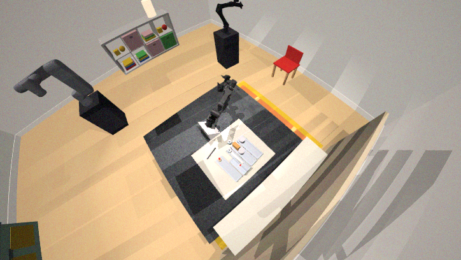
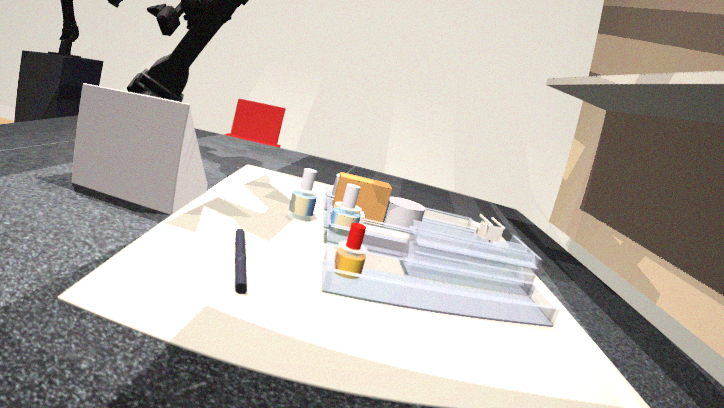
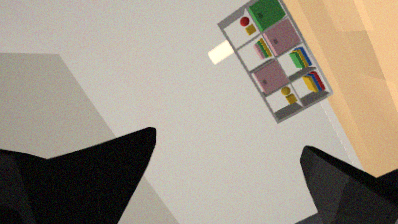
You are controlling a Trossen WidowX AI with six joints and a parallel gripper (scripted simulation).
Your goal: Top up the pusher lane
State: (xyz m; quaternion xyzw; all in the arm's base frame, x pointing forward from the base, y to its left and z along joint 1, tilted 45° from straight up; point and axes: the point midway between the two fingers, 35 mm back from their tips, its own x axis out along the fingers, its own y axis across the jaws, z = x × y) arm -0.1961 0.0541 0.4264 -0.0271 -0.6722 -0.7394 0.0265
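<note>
The brown box lies 59 cm ahead of my gripper tip, 23 cm to the right of it and 29 cm below it. Round my gripper tip: dark pen 49 cm ahead, 47 cm to the right, 32 cm below.
</note>
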